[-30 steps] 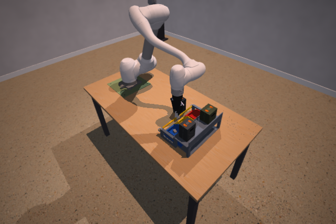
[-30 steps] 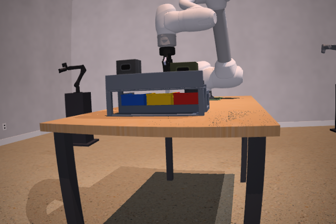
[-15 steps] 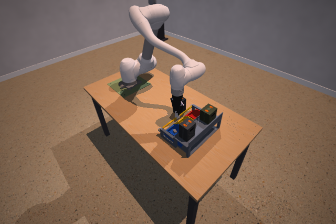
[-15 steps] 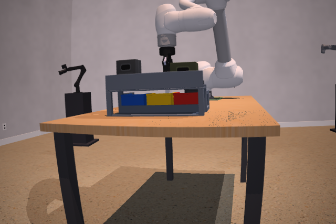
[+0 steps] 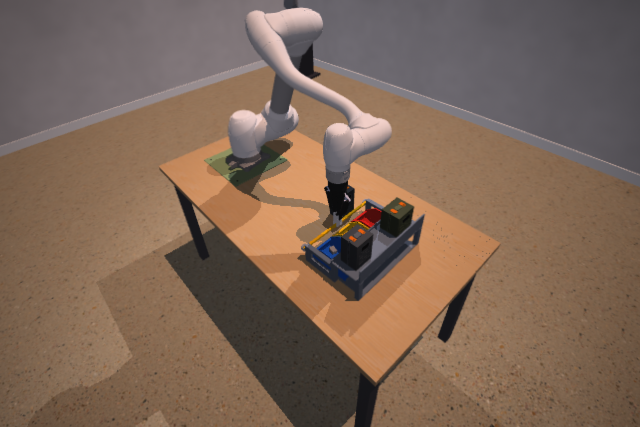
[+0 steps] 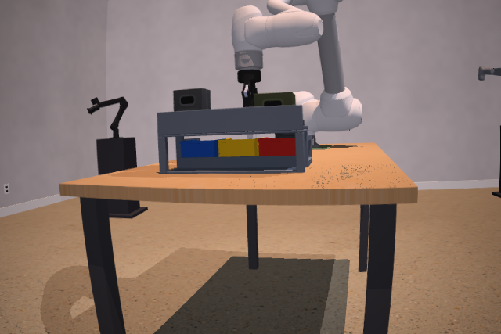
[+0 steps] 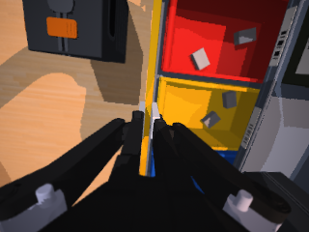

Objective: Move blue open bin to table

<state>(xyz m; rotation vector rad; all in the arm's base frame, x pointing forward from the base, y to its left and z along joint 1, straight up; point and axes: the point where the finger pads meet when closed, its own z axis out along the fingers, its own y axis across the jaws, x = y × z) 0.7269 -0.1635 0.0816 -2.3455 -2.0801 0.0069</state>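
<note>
Right now my hand is 3 cm above the thin yellow rod. From my hand the other things lie so: dark box: 12 cm to the left, 6 cm behind, 3 cm below; red bin: 12 cm ahead, 10 cm to the left, 5 cm below; yellow bin: 10 cm ahead, 5 cm below, 1 cm to the right.
</note>
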